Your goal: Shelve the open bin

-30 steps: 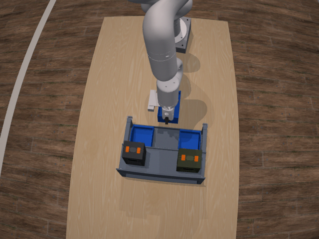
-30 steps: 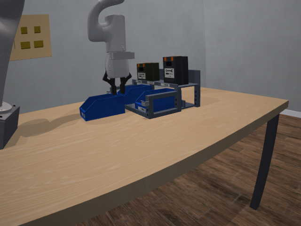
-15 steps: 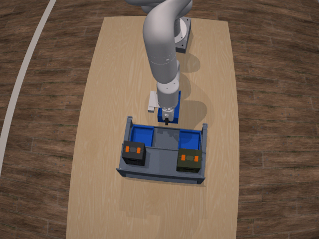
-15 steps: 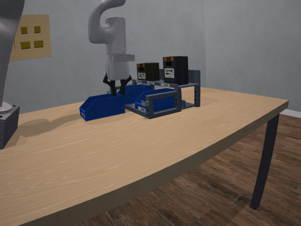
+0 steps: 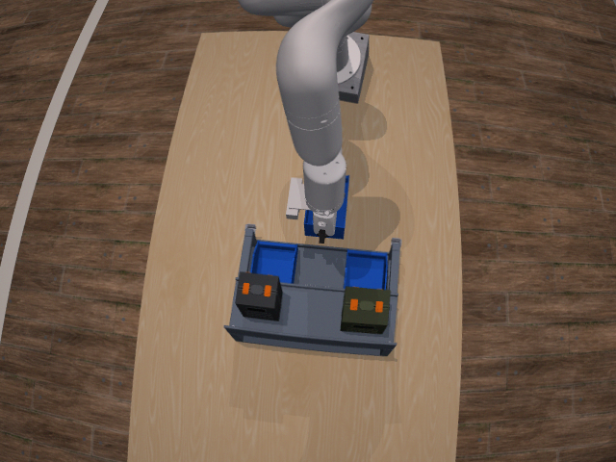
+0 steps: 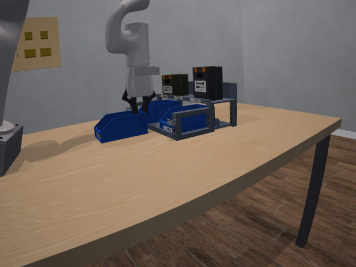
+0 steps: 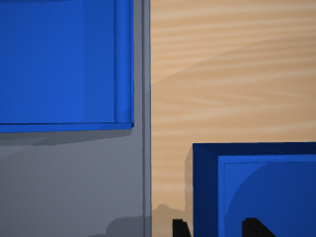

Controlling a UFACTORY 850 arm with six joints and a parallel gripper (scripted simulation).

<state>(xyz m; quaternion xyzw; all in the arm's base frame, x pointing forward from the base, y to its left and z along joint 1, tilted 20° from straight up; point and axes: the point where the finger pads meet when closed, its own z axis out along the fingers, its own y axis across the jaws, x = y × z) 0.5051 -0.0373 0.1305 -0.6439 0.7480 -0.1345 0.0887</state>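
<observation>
The grey shelf is 150 mm ahead of my hand, 30 mm to the right of it and 10 mm below it. From my hand the other things lie so: dark green tool case (240 mm ahead, 70 mm to the left, 70 mm above); then black tool case (200 mm ahead, 150 mm to the right, 90 mm above).
</observation>
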